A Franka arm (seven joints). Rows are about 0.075 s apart.
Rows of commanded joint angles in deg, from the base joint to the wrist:
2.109, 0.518, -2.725, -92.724, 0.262, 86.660, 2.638
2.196, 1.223, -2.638, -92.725, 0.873, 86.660, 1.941
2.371, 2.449, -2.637, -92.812, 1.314, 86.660, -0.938
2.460, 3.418, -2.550, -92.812, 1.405, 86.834, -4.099
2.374, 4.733, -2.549, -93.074, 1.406, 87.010, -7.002
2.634, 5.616, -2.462, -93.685, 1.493, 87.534, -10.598
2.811, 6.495, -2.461, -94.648, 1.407, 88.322, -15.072
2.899, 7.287, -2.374, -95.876, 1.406, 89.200, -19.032
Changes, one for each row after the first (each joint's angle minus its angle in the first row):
0.087, 0.705, 0.087, -0.001, 0.611, 0.000, -0.697
0.262, 1.931, 0.088, -0.088, 1.052, 0.000, -3.576
0.351, 2.900, 0.175, -0.088, 1.143, 0.174, -6.737
0.265, 4.215, 0.176, -0.350, 1.144, 0.350, -9.640
0.525, 5.098, 0.263, -0.961, 1.231, 0.874, -13.236
0.702, 5.977, 0.264, -1.924, 1.145, 1.662, -17.710
0.790, 6.769, 0.351, -3.152, 1.144, 2.540, -21.670

